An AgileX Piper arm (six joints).
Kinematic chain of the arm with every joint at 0, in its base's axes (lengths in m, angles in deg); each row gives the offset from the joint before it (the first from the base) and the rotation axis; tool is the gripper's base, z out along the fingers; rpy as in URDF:
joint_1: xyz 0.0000 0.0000 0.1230 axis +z
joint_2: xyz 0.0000 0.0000 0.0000 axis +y
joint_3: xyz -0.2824 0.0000 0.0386 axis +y
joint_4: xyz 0.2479 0.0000 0.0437 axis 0.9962 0 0.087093
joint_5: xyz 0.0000 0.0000 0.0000 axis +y
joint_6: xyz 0.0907 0.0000 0.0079 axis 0.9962 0 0.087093
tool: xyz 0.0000 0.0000 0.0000 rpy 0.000 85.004 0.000
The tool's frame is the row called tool.
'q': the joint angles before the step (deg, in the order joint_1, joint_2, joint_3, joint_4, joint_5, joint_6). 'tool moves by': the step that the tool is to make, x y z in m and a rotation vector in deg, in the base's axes. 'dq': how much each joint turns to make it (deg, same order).
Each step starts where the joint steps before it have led.
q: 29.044, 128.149, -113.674, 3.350, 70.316, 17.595
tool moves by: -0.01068, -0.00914, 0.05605, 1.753, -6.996, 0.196
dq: -0.001, -6.831, -0.139, -1.873, 0.002, -0.001
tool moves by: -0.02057, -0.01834, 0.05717, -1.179, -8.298, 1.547
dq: 0.089, -8.293, 1.485, -4.490, 0.104, -1.632
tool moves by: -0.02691, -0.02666, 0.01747, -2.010, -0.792, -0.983
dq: -1.031, -8.116, 8.287, -2.059, 0.082, -0.225
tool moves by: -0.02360, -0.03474, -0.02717, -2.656, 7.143, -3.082
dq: -3.335, -5.992, 13.550, 0.889, 0.001, -0.258
